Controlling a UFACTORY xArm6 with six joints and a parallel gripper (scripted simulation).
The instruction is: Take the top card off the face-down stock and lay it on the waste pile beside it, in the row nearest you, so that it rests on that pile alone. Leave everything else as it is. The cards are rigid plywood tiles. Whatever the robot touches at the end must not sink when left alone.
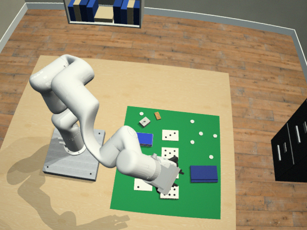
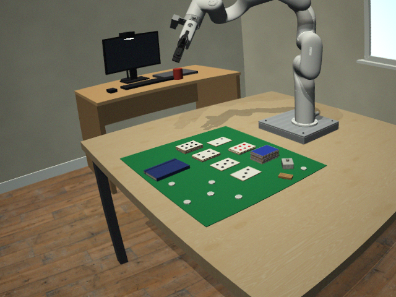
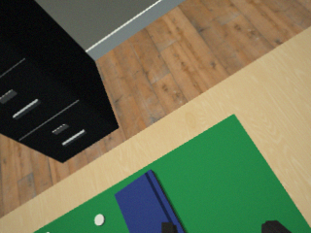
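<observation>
Right now the grey knobbed block is 44 cm to the left of my hand, 36 cm below it and 14 cm behind it. The rest, counted from my hand: two-pip card (38 cm below, 12 cm behind, 8 cm to the left); green mat (39 cm below, 23 cm to the left, 1 cm ahead); blue book (37 cm below, 19 cm ahead, 16 cm to the left).
</observation>
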